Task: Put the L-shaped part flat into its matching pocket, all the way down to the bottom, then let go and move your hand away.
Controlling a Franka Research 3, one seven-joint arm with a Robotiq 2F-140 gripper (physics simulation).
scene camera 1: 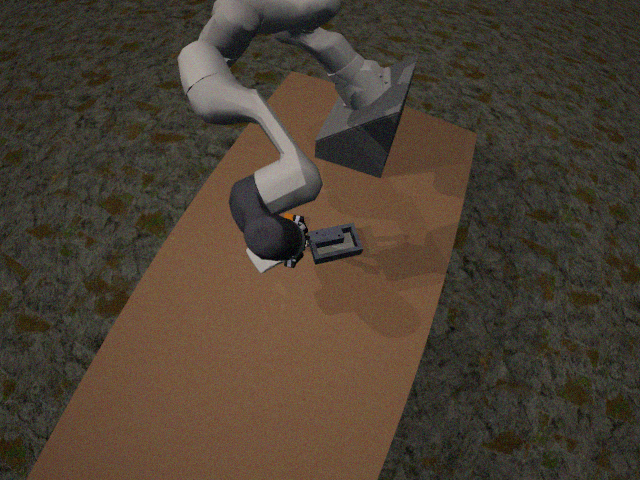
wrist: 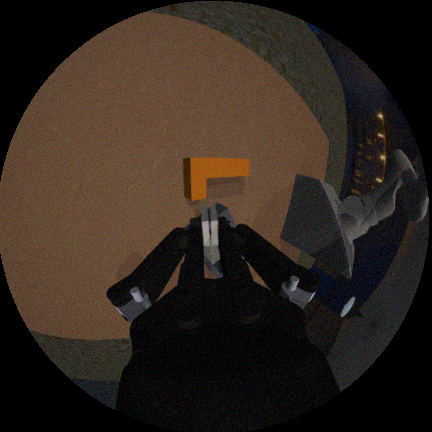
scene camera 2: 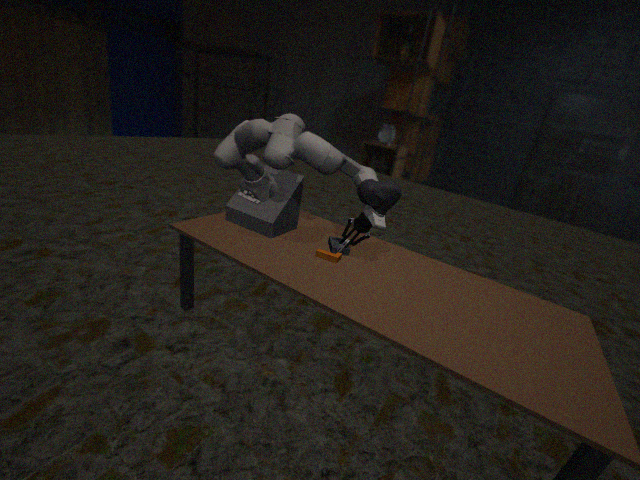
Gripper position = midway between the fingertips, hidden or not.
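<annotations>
Gripper (wrist: 208,213) shut, touching a grey pocket block. On the table, an orange L-shaped part (wrist: 195,169).
</annotations>
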